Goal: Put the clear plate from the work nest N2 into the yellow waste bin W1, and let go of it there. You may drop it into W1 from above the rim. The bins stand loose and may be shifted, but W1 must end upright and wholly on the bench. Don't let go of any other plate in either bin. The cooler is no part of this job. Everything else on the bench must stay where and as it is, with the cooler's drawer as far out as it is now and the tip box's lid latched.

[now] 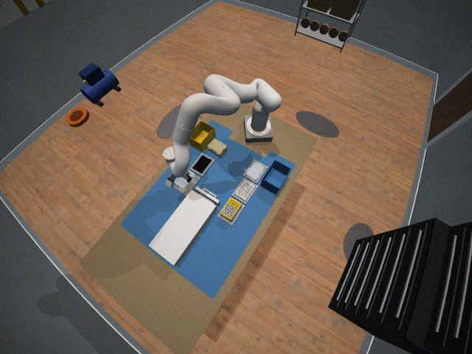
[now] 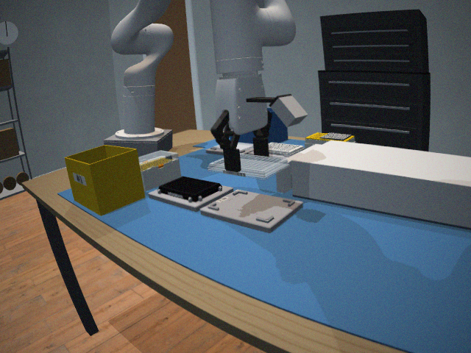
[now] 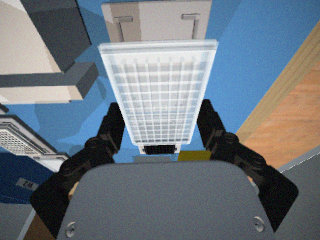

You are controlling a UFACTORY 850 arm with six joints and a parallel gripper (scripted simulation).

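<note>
The grey work nest is 10 cm below my hand. Also, from my hand: black plate 18 cm behind, 9 cm below, 2 cm to the left; clear plate 1 cm below; long white cooler 21 cm ahead, 17 cm to the left, 7 cm below.
</note>
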